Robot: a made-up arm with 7 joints.
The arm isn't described. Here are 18 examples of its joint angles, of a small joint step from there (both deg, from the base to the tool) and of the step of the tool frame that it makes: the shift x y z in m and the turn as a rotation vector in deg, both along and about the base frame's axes.
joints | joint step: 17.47 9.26 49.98 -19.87 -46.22 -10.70 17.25 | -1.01 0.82 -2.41 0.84 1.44 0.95 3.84
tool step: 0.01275 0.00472 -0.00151 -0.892 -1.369 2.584
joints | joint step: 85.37 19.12 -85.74 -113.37 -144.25 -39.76 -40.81 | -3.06 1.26 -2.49 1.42 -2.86 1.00 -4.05
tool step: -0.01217 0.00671 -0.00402 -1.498 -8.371 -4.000
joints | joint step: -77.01 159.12 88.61 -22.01 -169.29 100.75 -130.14 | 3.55 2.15 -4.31 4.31 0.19 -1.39 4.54
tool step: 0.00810 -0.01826 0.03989 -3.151 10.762 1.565
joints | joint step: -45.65 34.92 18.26 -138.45 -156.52 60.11 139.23 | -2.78 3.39 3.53 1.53 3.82 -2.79 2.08
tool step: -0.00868 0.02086 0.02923 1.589 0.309 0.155
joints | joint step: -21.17 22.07 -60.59 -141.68 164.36 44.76 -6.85 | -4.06 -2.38 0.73 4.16 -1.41 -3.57 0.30
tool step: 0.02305 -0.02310 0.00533 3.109 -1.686 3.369
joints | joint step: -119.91 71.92 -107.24 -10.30 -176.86 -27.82 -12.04 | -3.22 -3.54 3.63 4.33 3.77 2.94 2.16
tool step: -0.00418 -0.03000 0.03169 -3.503 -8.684 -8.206
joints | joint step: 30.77 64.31 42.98 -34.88 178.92 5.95 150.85 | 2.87 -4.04 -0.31 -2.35 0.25 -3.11 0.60
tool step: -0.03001 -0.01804 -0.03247 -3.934 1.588 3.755
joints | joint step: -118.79 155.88 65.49 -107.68 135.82 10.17 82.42 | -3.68 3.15 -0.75 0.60 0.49 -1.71 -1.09
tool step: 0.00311 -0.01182 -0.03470 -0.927 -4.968 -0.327
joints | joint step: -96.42 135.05 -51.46 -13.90 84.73 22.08 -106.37 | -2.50 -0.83 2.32 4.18 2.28 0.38 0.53
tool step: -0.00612 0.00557 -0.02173 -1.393 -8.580 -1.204
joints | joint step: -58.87 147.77 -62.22 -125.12 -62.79 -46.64 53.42 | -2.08 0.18 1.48 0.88 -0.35 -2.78 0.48
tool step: -0.00447 -0.00247 0.01242 1.005 -0.801 0.134
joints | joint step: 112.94 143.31 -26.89 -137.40 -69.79 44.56 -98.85 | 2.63 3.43 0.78 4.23 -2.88 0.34 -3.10
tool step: 0.00520 0.01775 -0.01373 -3.156 0.285 -9.734
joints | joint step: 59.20 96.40 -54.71 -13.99 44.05 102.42 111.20 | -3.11 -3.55 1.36 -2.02 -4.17 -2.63 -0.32
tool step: -0.02575 -0.00351 -0.04522 -7.086 -2.705 1.098
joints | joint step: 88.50 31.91 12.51 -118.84 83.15 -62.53 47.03 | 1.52 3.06 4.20 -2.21 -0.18 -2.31 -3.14
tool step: 0.01424 0.02495 0.02767 7.177 1.124 -2.712
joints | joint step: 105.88 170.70 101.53 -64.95 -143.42 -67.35 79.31 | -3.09 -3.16 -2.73 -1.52 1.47 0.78 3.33
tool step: -0.00217 0.01694 0.03009 -0.855 -3.409 1.900
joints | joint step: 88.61 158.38 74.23 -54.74 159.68 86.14 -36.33 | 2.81 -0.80 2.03 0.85 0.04 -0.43 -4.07
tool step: -0.00435 0.01747 -0.01587 -2.188 -2.237 -0.804
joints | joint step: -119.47 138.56 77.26 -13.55 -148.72 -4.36 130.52 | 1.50 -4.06 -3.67 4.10 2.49 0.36 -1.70
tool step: 0.04846 0.02214 0.04730 1.885 6.103 -6.008
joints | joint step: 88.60 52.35 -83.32 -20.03 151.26 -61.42 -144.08 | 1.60 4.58 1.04 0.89 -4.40 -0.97 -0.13
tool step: 0.02563 0.04580 0.03422 -3.354 4.118 -5.541
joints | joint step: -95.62 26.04 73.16 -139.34 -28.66 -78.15 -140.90 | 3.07 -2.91 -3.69 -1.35 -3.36 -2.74 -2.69
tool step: 0.01304 -0.02047 -0.00365 -0.021 2.126 3.381
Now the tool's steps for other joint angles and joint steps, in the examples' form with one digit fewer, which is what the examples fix.
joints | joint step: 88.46 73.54 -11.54 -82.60 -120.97 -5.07 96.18 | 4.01 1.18 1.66 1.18 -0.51 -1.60 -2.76
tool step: -0.0098 0.0079 0.0278 0.75 6.17 -2.52
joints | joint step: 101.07 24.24 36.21 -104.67 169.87 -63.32 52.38 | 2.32 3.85 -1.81 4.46 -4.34 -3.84 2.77
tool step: -0.0157 0.0152 0.0172 2.53 9.78 1.49
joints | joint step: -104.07 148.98 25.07 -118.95 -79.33 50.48 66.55 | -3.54 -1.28 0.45 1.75 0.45 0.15 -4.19
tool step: -0.0157 0.0177 -0.0170 -3.05 -6.47 -4.86
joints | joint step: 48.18 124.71 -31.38 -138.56 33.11 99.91 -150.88 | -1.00 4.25 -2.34 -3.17 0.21 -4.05 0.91
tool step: 0.0034 -0.0122 0.0181 -3.28 1.12 -1.36
